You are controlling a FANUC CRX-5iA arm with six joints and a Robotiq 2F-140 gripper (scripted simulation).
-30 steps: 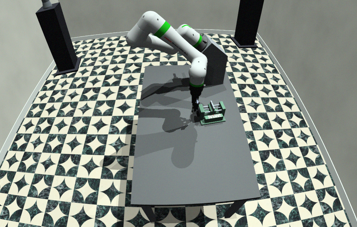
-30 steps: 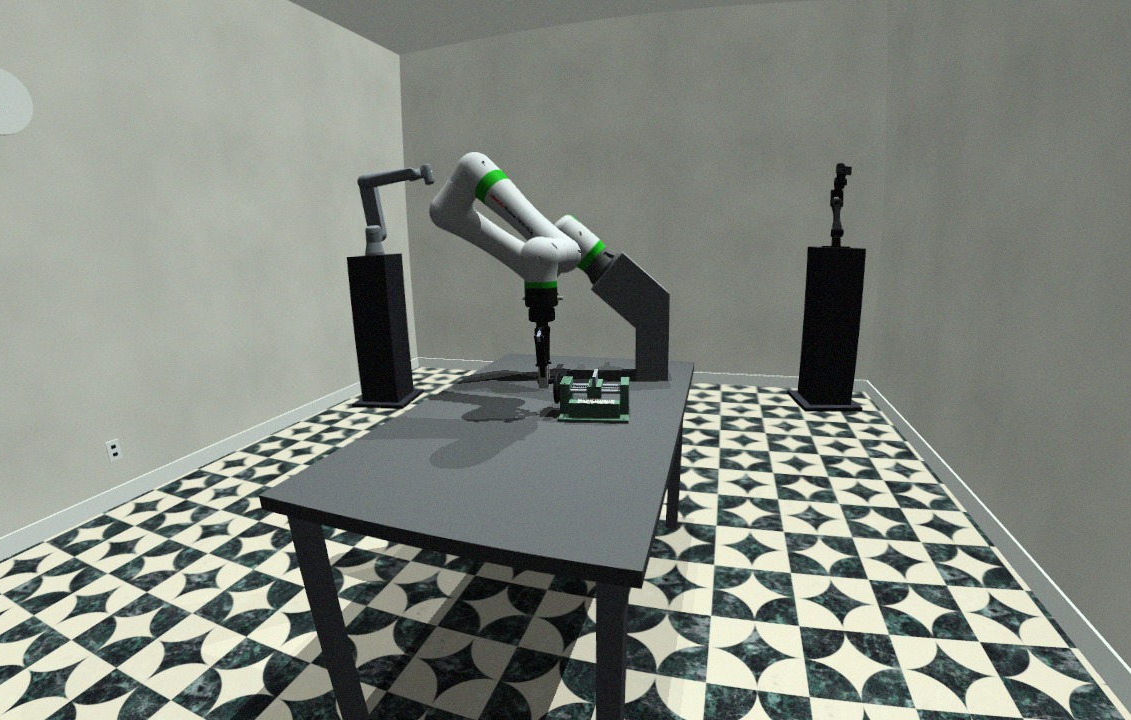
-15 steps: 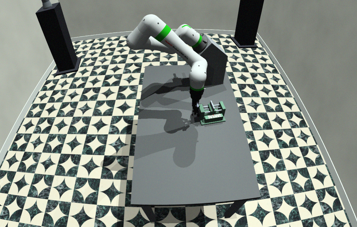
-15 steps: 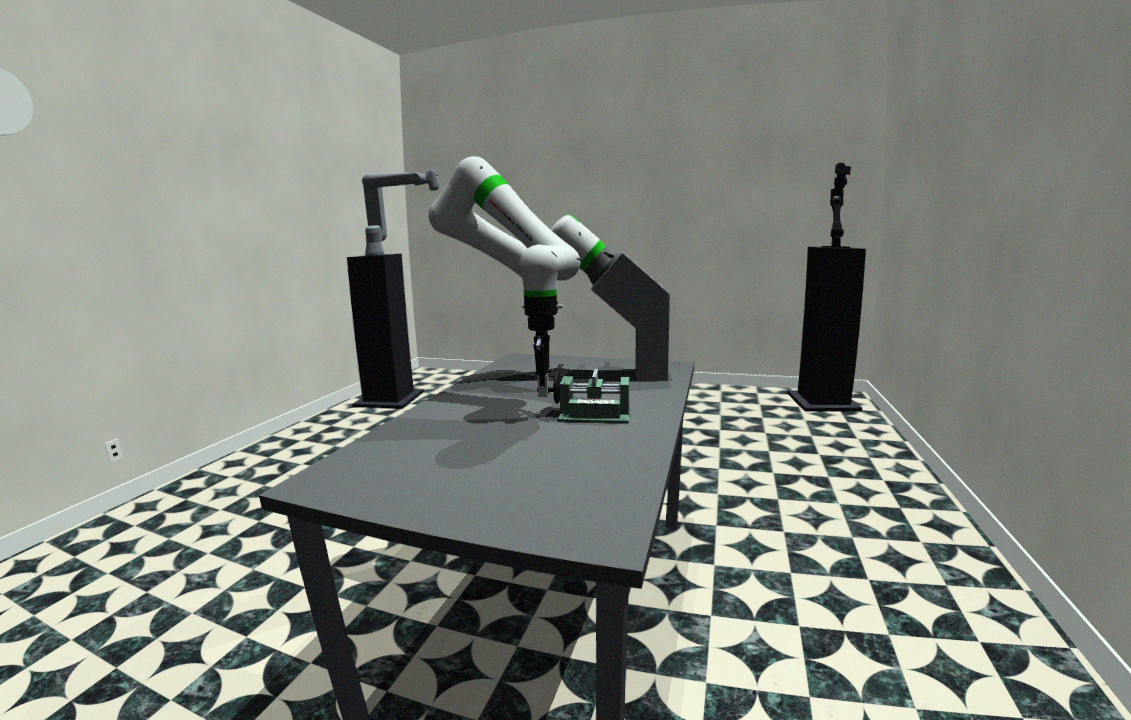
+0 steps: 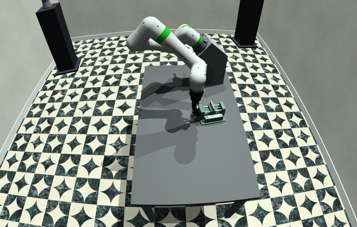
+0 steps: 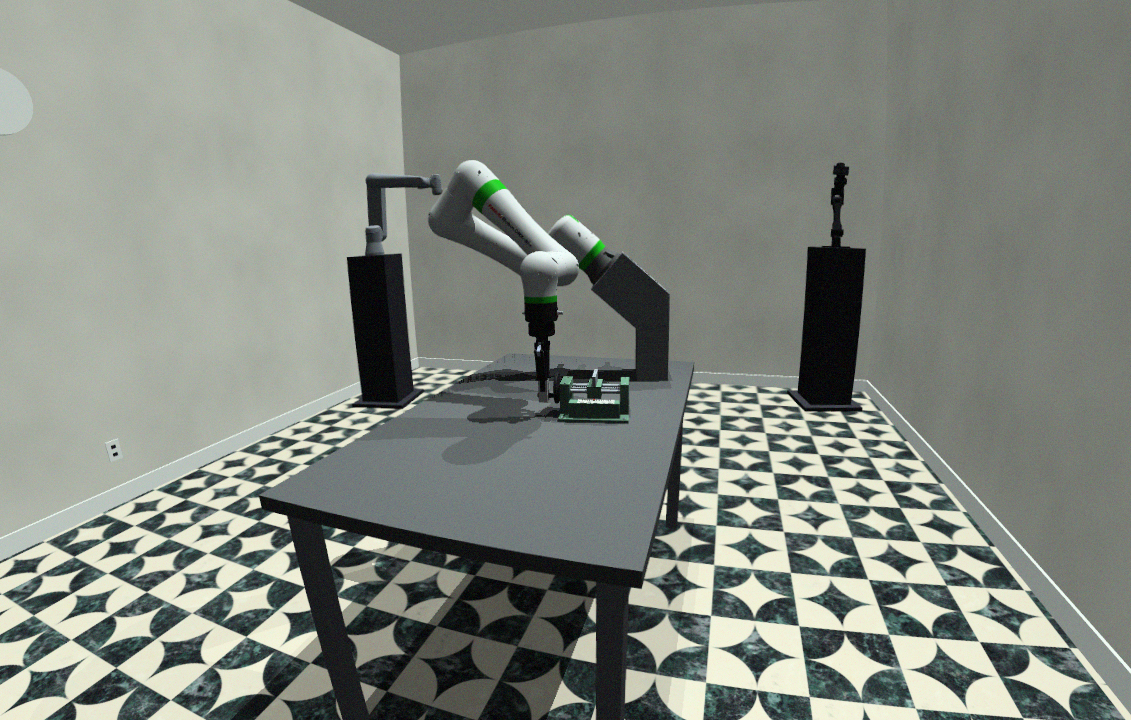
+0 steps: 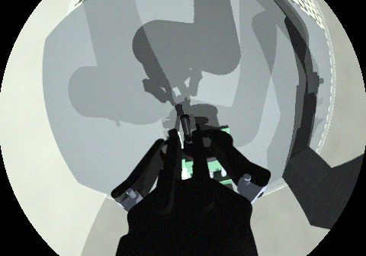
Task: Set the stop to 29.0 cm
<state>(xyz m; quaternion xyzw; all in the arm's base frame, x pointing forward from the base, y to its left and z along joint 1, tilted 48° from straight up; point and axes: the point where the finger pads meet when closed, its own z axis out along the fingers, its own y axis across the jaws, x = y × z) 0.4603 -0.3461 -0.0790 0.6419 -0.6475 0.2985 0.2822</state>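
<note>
The green stop fixture lies 15 cm to the left of my hand, 2 cm behind it and 1 cm above it. The rest, counted from my hand: black handwheel (2 cm to the left, 1 cm below, 1 cm behind).
</note>
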